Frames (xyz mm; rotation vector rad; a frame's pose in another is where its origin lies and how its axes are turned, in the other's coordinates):
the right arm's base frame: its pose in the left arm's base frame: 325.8 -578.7 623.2 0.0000 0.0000 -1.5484
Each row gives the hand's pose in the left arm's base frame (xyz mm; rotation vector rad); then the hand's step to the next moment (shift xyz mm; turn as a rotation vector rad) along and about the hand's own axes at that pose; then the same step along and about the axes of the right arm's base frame.
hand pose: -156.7 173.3 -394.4 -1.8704 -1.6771 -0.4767
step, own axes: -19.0 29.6 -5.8 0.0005 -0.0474 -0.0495
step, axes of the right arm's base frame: 20.3 26.5 -12.5 0.0276 -0.0416 0.0469
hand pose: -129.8 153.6 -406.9 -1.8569 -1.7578 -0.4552
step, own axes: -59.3 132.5 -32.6 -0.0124 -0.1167 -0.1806
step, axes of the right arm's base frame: 70.7 127.8 -28.5 0.1138 -0.0978 0.1545
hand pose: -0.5 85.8 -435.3 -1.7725 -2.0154 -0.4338
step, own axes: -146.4 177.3 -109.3 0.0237 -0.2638 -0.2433
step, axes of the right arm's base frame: 159.5 198.0 13.4 0.1310 -0.2408 0.2329
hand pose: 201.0 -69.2 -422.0 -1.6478 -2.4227 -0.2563
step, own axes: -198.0 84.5 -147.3 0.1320 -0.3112 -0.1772
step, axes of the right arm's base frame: 187.7 155.4 93.1 0.0324 -0.3260 0.1959
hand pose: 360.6 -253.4 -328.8 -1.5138 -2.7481 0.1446
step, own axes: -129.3 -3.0 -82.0 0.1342 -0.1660 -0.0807
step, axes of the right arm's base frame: 105.6 68.0 87.5 -0.0361 -0.2075 0.0879
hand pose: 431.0 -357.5 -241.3 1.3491 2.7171 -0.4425
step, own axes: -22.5 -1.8 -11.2 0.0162 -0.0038 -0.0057
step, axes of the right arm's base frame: 15.4 12.6 15.5 -0.0122 -0.0123 0.0031
